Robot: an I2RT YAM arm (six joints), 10 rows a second.
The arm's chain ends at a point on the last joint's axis. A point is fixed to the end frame.
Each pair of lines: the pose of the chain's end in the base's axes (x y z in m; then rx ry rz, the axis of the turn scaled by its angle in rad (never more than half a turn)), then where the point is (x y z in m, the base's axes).
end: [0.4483, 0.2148, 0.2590, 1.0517, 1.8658, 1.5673]
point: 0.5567 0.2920 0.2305
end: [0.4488, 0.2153, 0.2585, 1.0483, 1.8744, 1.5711]
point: 0.5565 0.2934 0.2297
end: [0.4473, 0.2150, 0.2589, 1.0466, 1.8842, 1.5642]
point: 0.5546 0.2933 0.2291
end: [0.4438, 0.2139, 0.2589, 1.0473, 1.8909, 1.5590]
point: 0.5509 0.2922 0.2283
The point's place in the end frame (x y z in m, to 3 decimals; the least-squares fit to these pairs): -0.005 0.003 0.136
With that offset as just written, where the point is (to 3 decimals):
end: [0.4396, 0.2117, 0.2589, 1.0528, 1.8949, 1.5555]
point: 0.547 0.290 0.228
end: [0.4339, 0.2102, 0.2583, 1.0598, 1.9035, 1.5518]
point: 0.540 0.288 0.226
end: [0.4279, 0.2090, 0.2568, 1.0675, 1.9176, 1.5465]
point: 0.534 0.288 0.223
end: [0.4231, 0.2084, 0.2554, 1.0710, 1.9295, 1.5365]
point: 0.528 0.287 0.220
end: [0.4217, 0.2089, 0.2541, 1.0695, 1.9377, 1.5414]
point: 0.526 0.288 0.218
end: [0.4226, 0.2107, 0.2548, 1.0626, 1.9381, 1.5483]
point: 0.527 0.291 0.219
